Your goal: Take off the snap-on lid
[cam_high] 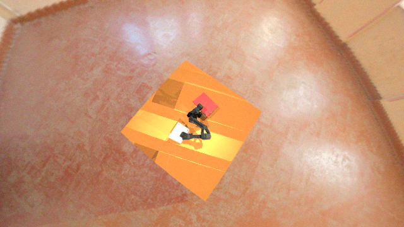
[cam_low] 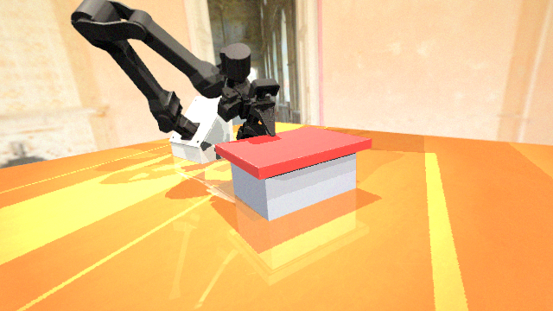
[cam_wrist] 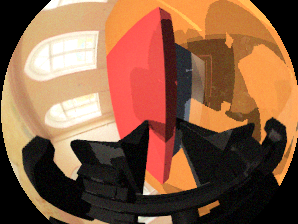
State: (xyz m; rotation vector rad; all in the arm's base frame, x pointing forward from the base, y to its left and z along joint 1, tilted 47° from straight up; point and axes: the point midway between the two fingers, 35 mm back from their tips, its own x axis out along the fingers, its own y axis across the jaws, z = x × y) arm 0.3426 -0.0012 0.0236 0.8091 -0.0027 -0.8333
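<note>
Now: gripper tip 70 mm short of the red lid and 20 mm to the left of it. From my gripper tip the other things lie so: grey storage box (70 mm ahead, 50 mm below, 20 mm to the right).
</note>
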